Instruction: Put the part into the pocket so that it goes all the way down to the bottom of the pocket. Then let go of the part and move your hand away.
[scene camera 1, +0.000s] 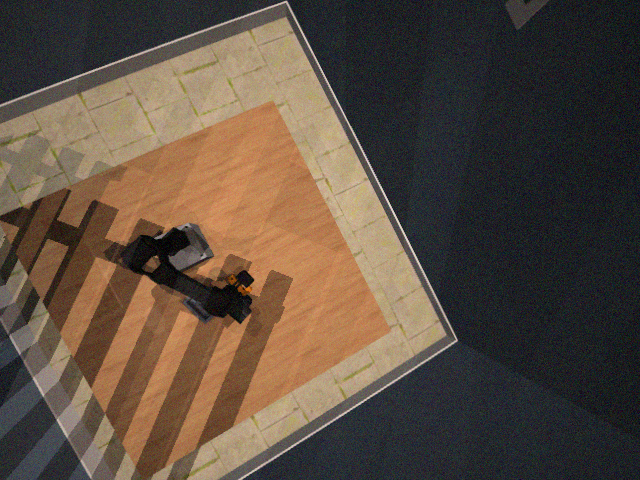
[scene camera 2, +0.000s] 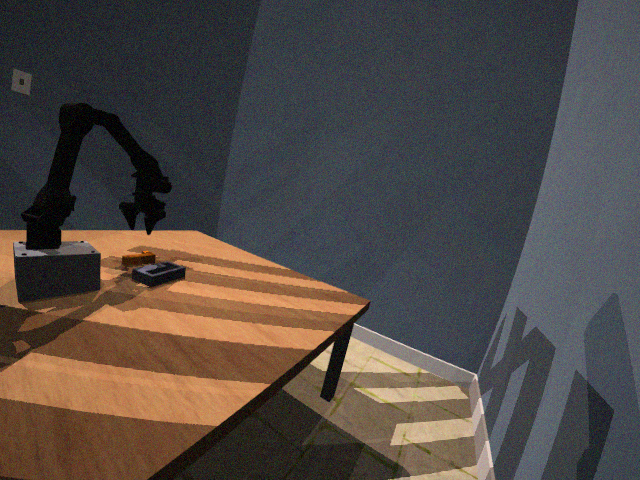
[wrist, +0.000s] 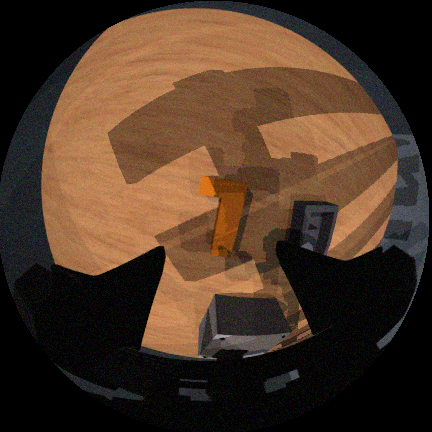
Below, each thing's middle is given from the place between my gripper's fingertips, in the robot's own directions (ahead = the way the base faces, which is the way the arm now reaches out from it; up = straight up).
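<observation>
The orange L-shaped block (wrist: 231, 194) sits 100 mm below my hand, and going by their middles, it is the nearest to my hand of the things named here. As for the dark grey pocket block (scene camera 2: 152, 275), I find it 190 mm to the right of my hand, 10 mm ahead of it and 100 mm below it.
</observation>
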